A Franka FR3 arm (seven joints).
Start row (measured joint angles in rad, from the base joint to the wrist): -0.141 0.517 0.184 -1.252 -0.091 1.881 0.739
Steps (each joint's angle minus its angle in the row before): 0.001 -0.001 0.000 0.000 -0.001 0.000 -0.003; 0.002 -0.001 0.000 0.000 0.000 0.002 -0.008; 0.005 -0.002 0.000 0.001 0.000 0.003 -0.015; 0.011 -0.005 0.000 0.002 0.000 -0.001 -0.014; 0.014 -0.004 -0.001 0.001 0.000 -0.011 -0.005; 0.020 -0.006 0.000 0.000 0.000 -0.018 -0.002; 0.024 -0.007 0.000 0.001 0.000 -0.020 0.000; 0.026 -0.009 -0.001 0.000 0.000 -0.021 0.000; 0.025 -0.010 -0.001 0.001 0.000 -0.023 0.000; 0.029 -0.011 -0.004 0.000 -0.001 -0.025 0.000
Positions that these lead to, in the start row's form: -0.140 0.516 0.184 -1.252 -0.092 1.881 0.736; -0.138 0.515 0.184 -1.252 -0.092 1.883 0.728; -0.133 0.513 0.184 -1.251 -0.092 1.886 0.713; -0.122 0.508 0.184 -1.249 -0.092 1.885 0.699; -0.108 0.504 0.183 -1.248 -0.092 1.874 0.694; -0.088 0.498 0.183 -1.248 -0.092 1.856 0.692; -0.064 0.491 0.183 -1.247 -0.092 1.836 0.692; -0.038 0.482 0.182 -1.247 -0.092 1.815 0.692; -0.013 0.472 0.181 -1.246 -0.092 1.792 0.692; 0.016 0.461 0.177 -1.246 -0.093 1.767 0.692
